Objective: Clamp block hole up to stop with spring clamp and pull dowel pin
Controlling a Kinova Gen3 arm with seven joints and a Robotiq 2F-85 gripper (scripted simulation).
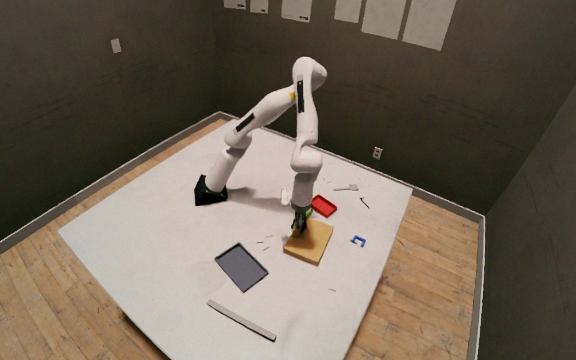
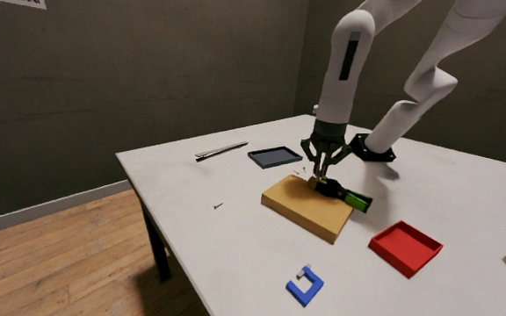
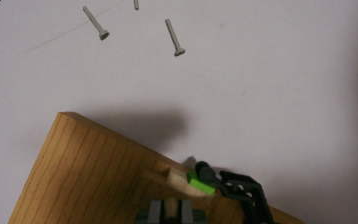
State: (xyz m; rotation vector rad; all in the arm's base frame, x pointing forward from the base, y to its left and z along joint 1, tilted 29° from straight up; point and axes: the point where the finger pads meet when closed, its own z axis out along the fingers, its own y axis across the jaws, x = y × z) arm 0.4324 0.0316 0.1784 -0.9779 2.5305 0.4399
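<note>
Right now my hand is 20 mm above the dowel pin. The rest, counted from my hand: grey tray (40 mm behind, 260 mm to the right, 80 mm below); then red tray (40 mm behind, 220 mm to the left, 80 mm below); then small wooden block (50 mm below).
</note>
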